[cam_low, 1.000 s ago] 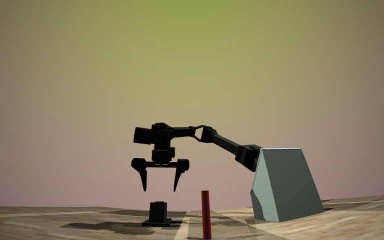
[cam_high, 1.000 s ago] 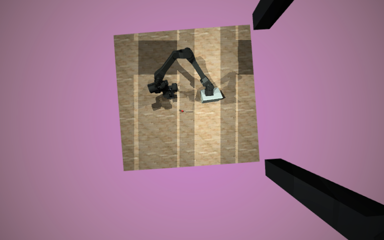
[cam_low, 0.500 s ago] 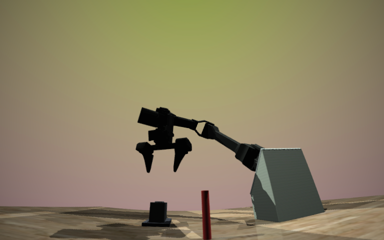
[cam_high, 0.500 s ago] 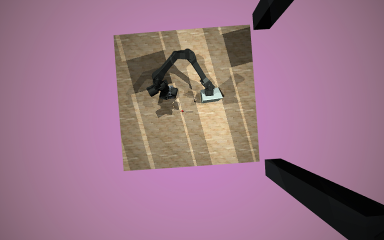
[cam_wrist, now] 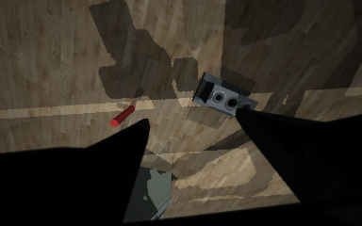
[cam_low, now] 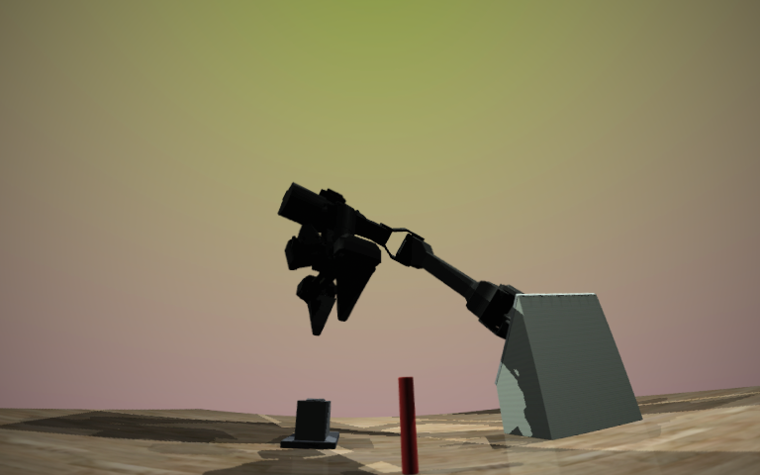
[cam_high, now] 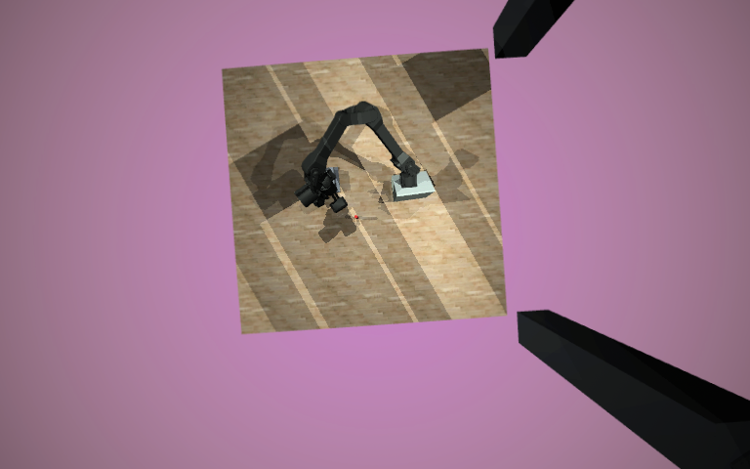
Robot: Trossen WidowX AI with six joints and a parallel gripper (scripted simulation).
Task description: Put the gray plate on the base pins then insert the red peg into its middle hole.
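Right now my gripper tip is 90 mm past the red peg, 100 mm to the right of it and 110 mm above it. The rest, counted from my gripper tip: gray plate: 20 mm ahead, 90 mm to the right, 110 mm below.
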